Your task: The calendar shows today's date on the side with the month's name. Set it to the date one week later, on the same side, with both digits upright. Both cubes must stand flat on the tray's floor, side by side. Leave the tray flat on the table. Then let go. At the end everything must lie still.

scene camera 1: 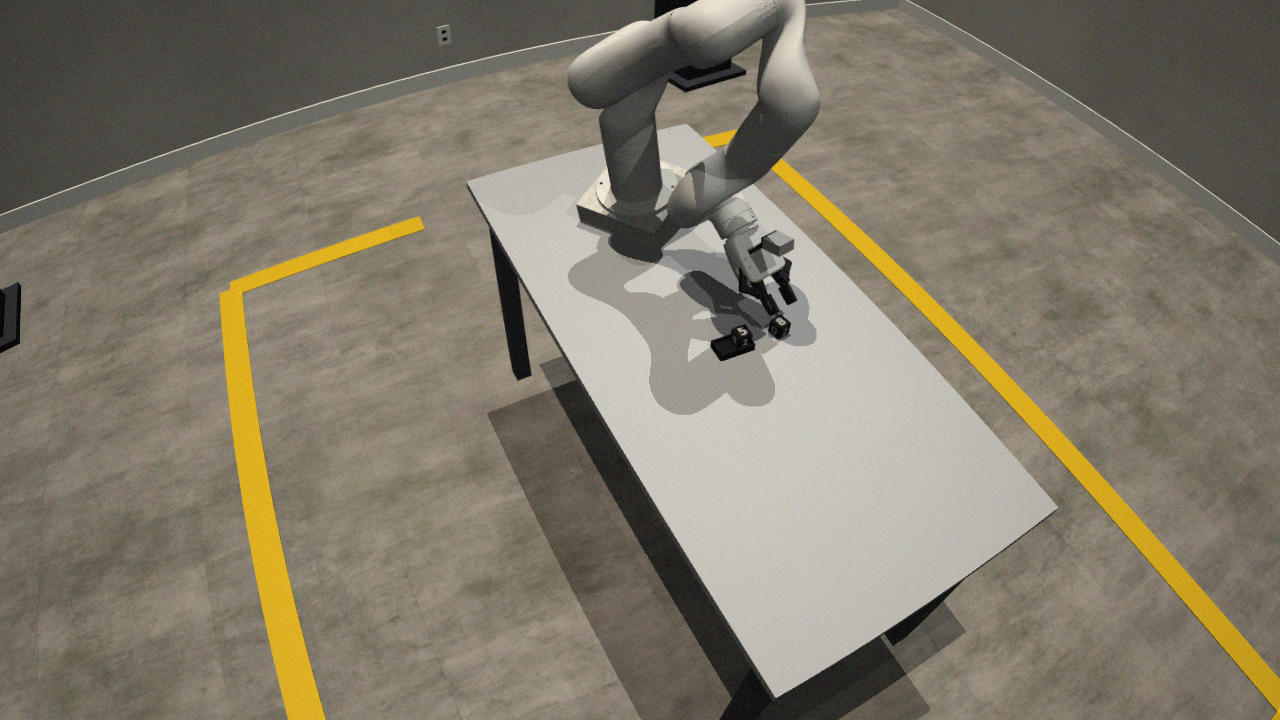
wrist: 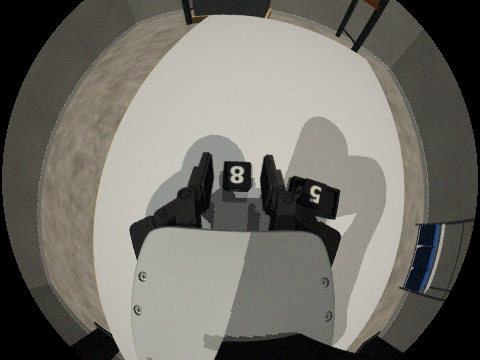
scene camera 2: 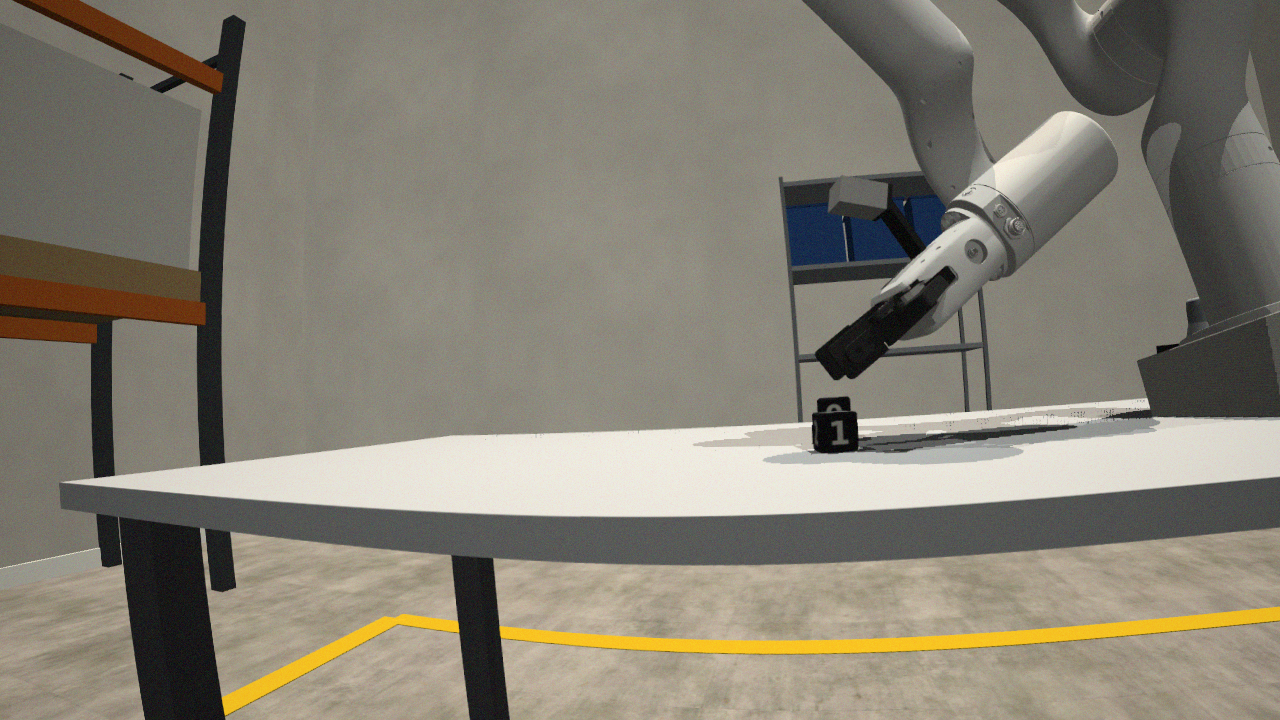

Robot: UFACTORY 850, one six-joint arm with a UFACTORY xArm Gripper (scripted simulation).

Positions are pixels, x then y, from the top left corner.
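My gripper is there in scene camera 1 (783, 308). I see my gripper in the wrist view and in scene camera 2 as well, and on it (wrist: 193, 200) and (scene camera 2: 876, 311) are the same spot.
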